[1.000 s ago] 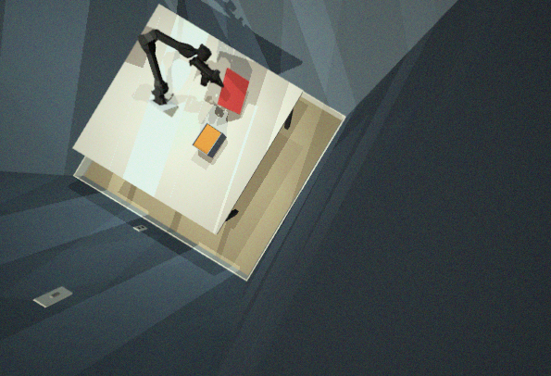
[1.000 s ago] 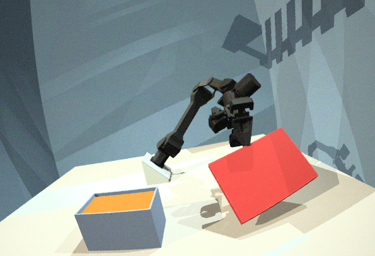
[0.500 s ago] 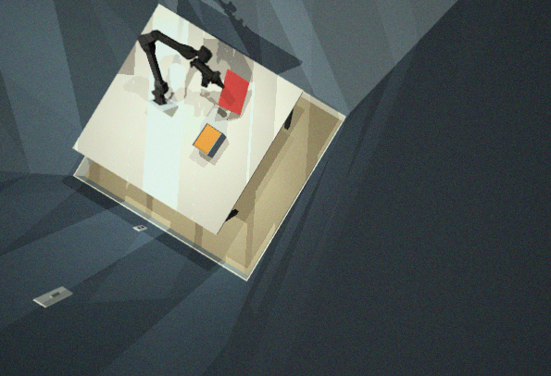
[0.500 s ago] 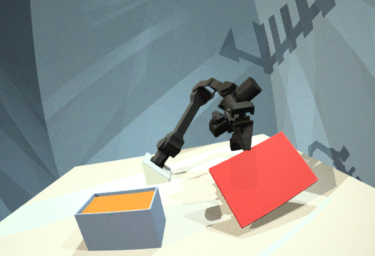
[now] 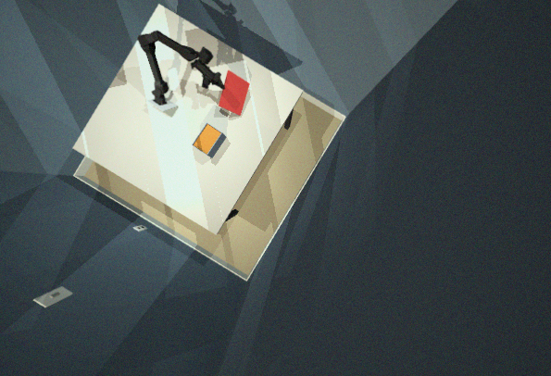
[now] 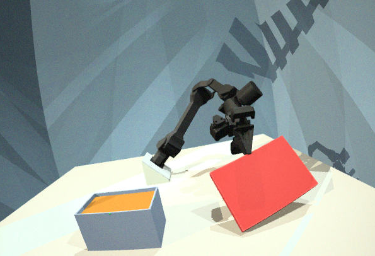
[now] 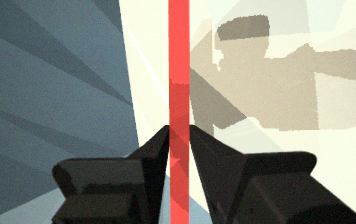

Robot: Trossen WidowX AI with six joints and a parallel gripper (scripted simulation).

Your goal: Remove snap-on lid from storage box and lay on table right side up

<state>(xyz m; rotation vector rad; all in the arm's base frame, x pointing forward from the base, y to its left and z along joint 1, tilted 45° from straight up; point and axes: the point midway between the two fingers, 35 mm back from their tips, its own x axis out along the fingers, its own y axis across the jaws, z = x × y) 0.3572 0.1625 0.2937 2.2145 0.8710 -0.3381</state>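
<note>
Now: gripper tip 60 mm short of the red lid, 30 mm to the right of it and 50 mm above it. From my gripper tip the other things lie so: grey-blue storage box: 80 mm ahead, 350 mm to the right, 90 mm below.
</note>
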